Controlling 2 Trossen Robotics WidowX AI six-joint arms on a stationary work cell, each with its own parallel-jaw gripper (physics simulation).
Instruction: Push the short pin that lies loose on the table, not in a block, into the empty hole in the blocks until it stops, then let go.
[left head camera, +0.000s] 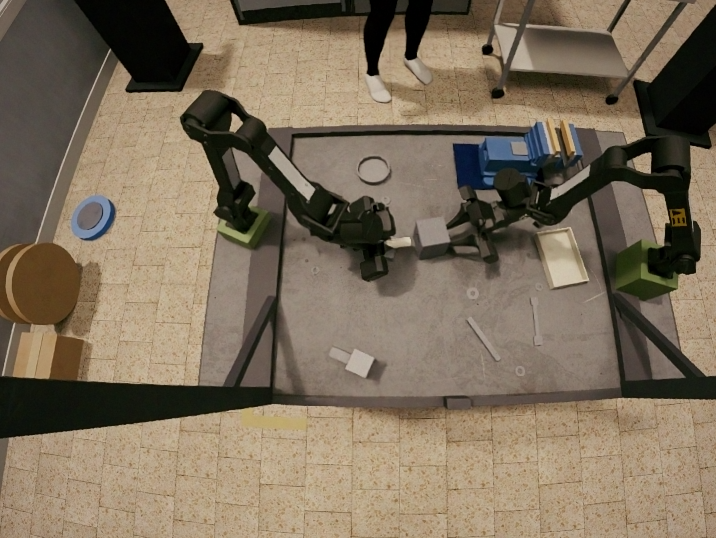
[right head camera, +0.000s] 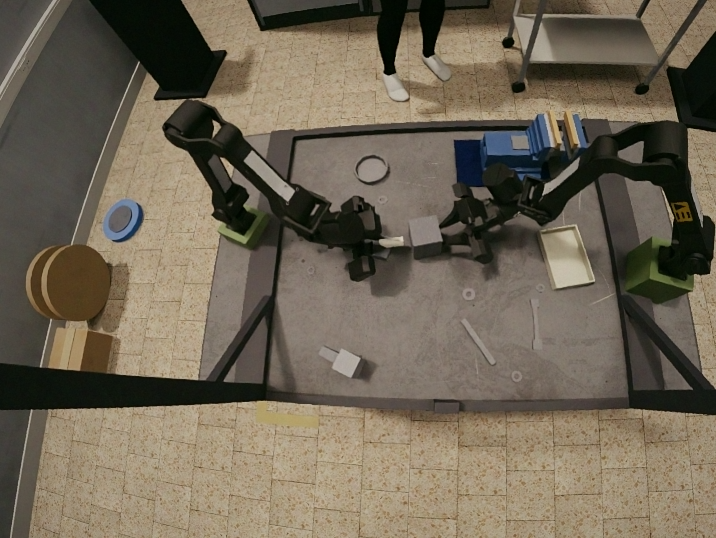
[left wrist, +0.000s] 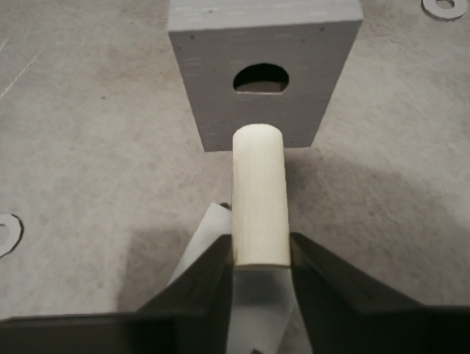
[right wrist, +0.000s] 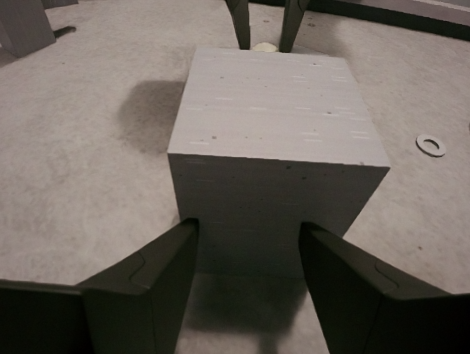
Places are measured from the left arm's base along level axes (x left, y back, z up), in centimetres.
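Pixels of known places: left gripper, fingertip midpoint: (left head camera: 390, 244) (right head camera: 383, 243) (left wrist: 259, 244); right gripper, fingertip midpoint: (left head camera: 445, 237) (right head camera: 439, 236) (right wrist: 249, 230); left arm's base at its link origin: (left head camera: 241, 220) (right head camera: 241, 221); right arm's base at its link origin: (left head camera: 660, 263) (right head camera: 672, 263).
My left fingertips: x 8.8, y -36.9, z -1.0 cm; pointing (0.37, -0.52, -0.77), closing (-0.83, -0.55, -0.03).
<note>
For each thing: its top centre in the pictures, then the offset to it from my left fingertips. "pt": a spot on its surface instead.
- cream pin at its top centre: (left wrist: 260, 185) (right wrist: 266, 61) (right head camera: 390, 240) (left head camera: 398, 240) dx +1.0, dy -1.6, dz +1.4 cm
- block's dark D-shaped hole at a spot on its surface: (left wrist: 261, 80) pt dx +3.7, dy -6.3, dz +0.7 cm
- light grey flat piece at a spot on its surface: (left wrist: 200, 245) pt dx +2.6, dy +1.1, dz -2.9 cm
- cream tray at its top centre: (right head camera: 567, 255) (left head camera: 563, 256) dx +15.4, dy -41.2, dz -2.3 cm
- grey ring at its top centre: (right head camera: 370, 167) (left head camera: 373, 168) dx +20.0, dy +13.2, dz -2.9 cm
The cream pin (left head camera: 399, 241) (right head camera: 391, 241) (left wrist: 260, 195) (right wrist: 265, 47) is held level by my left gripper (left wrist: 259, 244), shut on its rear end. Its rounded front end points at the grey block (left head camera: 431, 238) (right head camera: 424, 237) (left wrist: 270, 42) (right wrist: 280, 107). In the left wrist view the tip appears below the block's dark D-shaped hole (left wrist: 261, 80); the pin is outside the hole. My right gripper (left head camera: 449, 236) (right wrist: 249, 230) is open and empty, its fingertips close to the block's opposite face; contact is unclear. Another grey block (left head camera: 360, 363) (right head camera: 347, 363) has a pin sticking out.
A light grey flat piece (left wrist: 200, 245) lies below the held pin. A cream tray (left head camera: 582, 263) stands at the right, a blue machine (left head camera: 500, 155) at the back right. A grey ring (left head camera: 359, 175) lies at the back. Washers and two bars (left head camera: 483, 338) (left head camera: 536, 321) lie toward the front.
</note>
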